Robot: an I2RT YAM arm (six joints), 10 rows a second.
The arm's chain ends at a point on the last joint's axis. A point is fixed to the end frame.
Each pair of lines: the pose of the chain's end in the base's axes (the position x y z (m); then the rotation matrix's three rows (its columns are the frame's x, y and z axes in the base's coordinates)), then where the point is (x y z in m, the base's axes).
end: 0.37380, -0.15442, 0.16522; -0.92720, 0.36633, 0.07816; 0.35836, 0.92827, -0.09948; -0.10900, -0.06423, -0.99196
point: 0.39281 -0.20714 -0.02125
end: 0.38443, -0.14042, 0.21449; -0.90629, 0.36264, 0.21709; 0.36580, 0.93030, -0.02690; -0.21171, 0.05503, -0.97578
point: 0.42985 -0.17941 0.02921
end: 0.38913, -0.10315, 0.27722; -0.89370, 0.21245, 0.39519; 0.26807, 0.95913, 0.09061; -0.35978, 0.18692, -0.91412
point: 0.47299 -0.11890 0.10220
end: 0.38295, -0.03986, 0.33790; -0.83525, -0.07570, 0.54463; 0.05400, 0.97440, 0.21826; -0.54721, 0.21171, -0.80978
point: 0.50316 -0.02813 0.18518
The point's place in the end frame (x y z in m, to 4 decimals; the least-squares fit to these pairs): -0.0162 -0.0300 0.1917
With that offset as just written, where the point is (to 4 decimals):
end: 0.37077, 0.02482, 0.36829; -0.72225, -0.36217, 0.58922; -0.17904, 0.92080, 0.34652; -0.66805, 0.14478, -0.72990
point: 0.5063 0.0665 0.2348
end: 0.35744, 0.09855, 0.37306; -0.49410, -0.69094, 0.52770; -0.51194, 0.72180, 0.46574; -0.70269, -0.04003, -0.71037
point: 0.4873 0.1745 0.2495
